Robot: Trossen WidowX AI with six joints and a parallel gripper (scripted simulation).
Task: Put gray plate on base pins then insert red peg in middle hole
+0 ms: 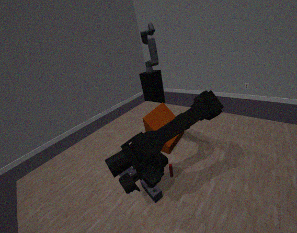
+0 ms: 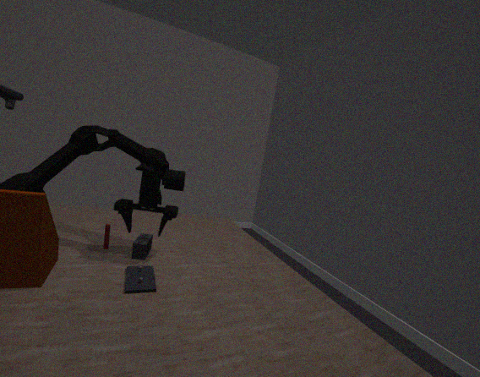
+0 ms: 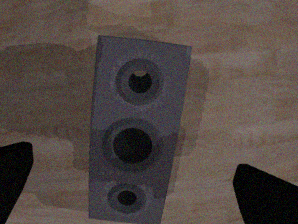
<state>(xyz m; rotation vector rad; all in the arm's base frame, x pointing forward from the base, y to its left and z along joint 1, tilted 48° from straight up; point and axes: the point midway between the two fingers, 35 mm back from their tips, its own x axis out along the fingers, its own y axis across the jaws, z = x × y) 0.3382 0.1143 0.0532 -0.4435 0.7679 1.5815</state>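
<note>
Right now my gripper tip is 3 cm above the gray plate. Also, from my gripper tip: red peg 11 cm behind, 2 cm to the left, 2 cm below; base 1 cm ahead, 16 cm to the right, 6 cm below.
</note>
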